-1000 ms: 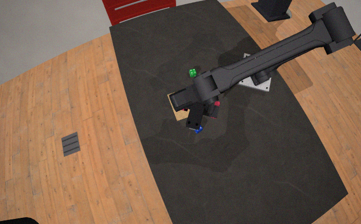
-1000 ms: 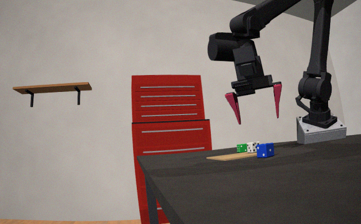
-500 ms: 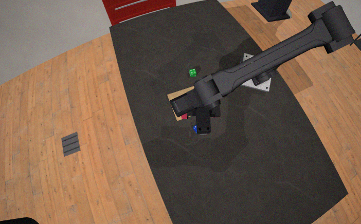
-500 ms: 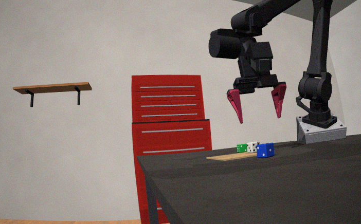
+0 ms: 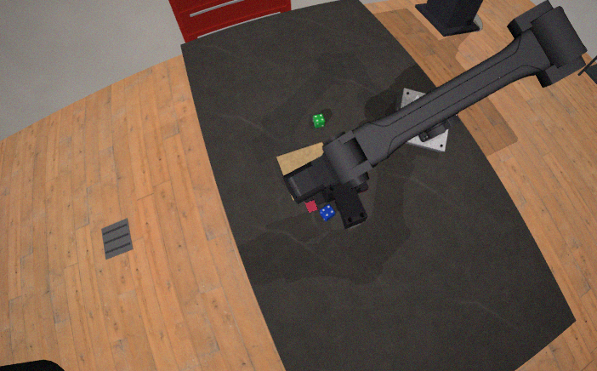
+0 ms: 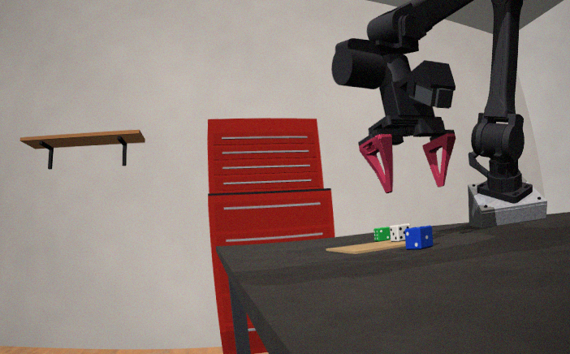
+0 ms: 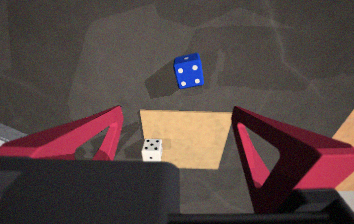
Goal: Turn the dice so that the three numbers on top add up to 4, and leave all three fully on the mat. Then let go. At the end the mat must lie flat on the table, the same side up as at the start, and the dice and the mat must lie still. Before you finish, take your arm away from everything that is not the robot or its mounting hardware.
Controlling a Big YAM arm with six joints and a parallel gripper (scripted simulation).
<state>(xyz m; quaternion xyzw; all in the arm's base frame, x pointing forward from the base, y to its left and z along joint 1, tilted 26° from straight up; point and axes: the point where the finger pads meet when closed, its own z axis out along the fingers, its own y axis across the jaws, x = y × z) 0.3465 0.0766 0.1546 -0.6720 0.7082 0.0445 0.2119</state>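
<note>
The blue die lies 8 cm below my hand, 1 cm to the left of it and 1 cm ahead of it. The rest, counted from my hand: white die (13 cm to the right, 7 cm below, 4 cm behind); then green die (26 cm to the right, 8 cm below, 8 cm behind); then tan mat (13 cm to the right, 9 cm below, 1 cm ahead).
</note>
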